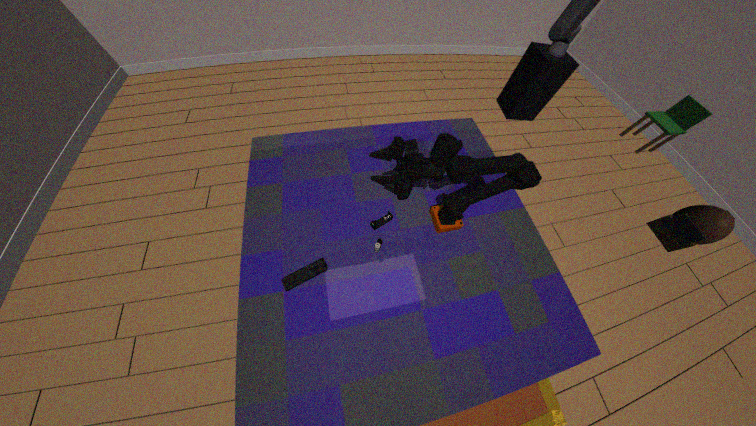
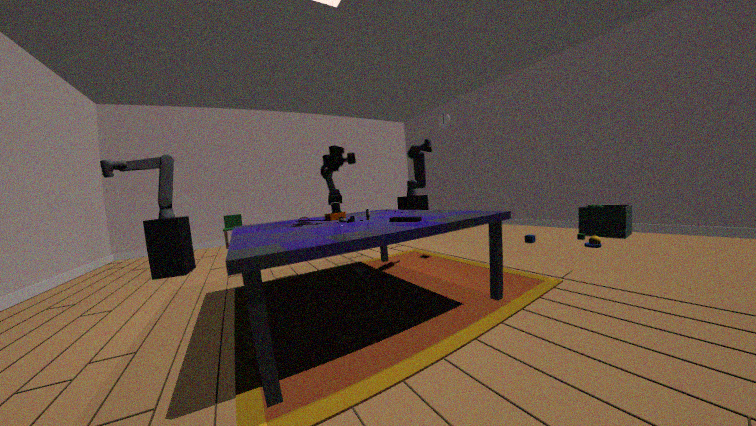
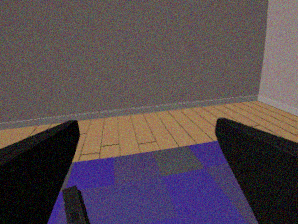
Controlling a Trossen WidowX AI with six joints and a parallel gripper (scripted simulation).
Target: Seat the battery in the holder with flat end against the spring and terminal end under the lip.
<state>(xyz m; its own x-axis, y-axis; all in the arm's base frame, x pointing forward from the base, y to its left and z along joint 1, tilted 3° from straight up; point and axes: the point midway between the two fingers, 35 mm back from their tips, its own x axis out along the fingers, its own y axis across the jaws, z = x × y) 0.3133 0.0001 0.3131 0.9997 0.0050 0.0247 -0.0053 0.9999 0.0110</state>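
Now: the battery 4 cm behind my gripper tip, 13 cm to the left of it and 34 cm below it. The rest, counted from my gripper tip: dark flat block: 24 cm ahead, 22 cm to the left, 35 cm below.
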